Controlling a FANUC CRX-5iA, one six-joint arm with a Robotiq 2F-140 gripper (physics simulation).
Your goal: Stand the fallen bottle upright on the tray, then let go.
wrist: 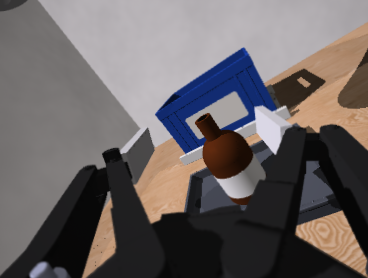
gripper: 201, 129
brown bottle: 226, 153
blue crate: 230, 91
grey tray: 318, 200
